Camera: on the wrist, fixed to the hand. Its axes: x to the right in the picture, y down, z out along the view.
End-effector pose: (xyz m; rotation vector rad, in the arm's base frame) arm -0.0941 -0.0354 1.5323 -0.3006 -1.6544 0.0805
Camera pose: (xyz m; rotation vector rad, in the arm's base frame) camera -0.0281 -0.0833 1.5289 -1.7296 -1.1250 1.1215
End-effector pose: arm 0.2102 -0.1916 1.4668 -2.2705 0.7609 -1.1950
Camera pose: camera 0.1502 -0.1621 1.5135 -1.0348 2.0533 -0.1747
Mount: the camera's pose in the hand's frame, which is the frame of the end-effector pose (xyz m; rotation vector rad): -0.0200 -0.0355 -0.0707 -0.2105 -0.1022 1.6089
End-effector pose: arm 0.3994 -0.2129 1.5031 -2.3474 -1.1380 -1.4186
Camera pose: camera 0.3217 -0.2339 1.5163 -2.2339 0.9099 -0.7010
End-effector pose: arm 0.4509 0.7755 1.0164 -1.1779 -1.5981 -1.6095
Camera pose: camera 0.4155 0.7070 0.9898 -1.8557 -0.1197 -0.5722
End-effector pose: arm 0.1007 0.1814 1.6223 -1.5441 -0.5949 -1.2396
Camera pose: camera 0.0349 0.1337 1.6145 -1.5683 0.7186 0.0446
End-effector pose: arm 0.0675 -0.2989 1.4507 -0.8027 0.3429 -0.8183
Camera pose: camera -0.0032 -0.3339 1.4300 -0.5095 0.8123 0.7709
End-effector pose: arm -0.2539 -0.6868 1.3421 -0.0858 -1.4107 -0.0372
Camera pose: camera -0.1902 -0.7285 1.3126 -1.3658 -1.0881 1.1494
